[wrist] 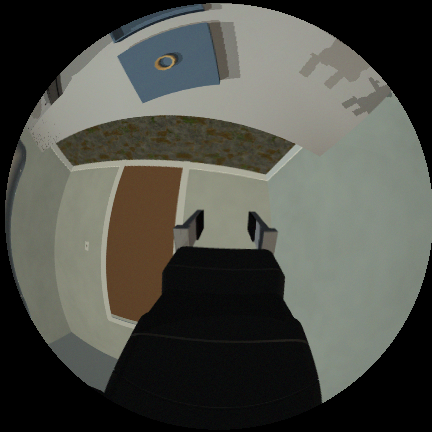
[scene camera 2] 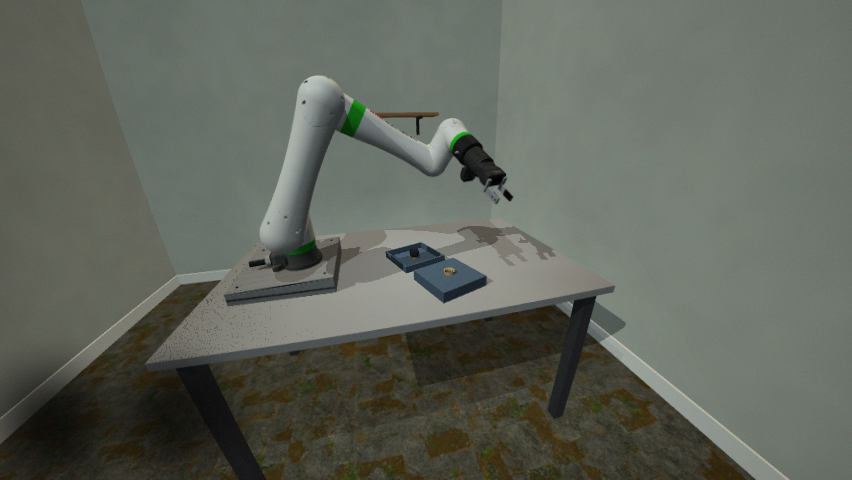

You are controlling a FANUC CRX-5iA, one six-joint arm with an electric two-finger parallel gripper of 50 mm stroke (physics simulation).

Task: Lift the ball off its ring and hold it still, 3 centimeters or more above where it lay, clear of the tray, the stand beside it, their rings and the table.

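Pixels of known places: gripper, fingertip midpoint: (wrist: 225,219) (scene camera 2: 504,200); arm's base, origin of the base link: (scene camera 2: 303,261).
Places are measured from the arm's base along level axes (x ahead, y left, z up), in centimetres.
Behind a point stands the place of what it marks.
Observation:
A small black ball (scene camera 2: 414,252) {x 44.9, y -0.2, z -2.6 cm} rests on its ring (scene camera 2: 415,258) {x 45.2, y -0.4, z -4.5 cm} inside the blue tray (scene camera 2: 407,267) {x 39.7, y -10.0, z -4.2 cm} in the scene view. The ball does not show in the wrist view, where part of the tray (wrist: 160,21) shows at the top edge. The blue stand (scene camera 2: 442,289) {x 46.8, y -32.0, z -2.6 cm} (wrist: 185,82) {x 57.4, y -28.7, z -2.6 cm} is beside the tray and bears an orange ring (scene camera 2: 449,271) {x 53.2, y -21.3, z -2.5 cm} (wrist: 165,62) {x 52.7, y -22.5, z -2.6 cm} with no ball on it. My gripper (scene camera 2: 500,197) {x 66.7, y -32.6, z 25.5 cm} (wrist: 225,219) {x 66.7, y -32.6, z 25.5 cm} is open and empty, high above the table and well away from the ball, to the right of the tray and stand in the scene view.
The table (scene camera 2: 369,310) {x 22.9, y -30.8, z -6.6 cm} (wrist: 270,100) {x 78.5, y -30.8, z -6.6 cm} bears the tray, the stand and the robot's base plate (scene camera 2: 286,289) {x -3.9, y -15.9, z -2.9 cm}. Walls rise behind the table and at its right. Shadows of the arm and gripper fall on the table's back right part. A brown door (wrist: 142,240) shows in the wrist view.

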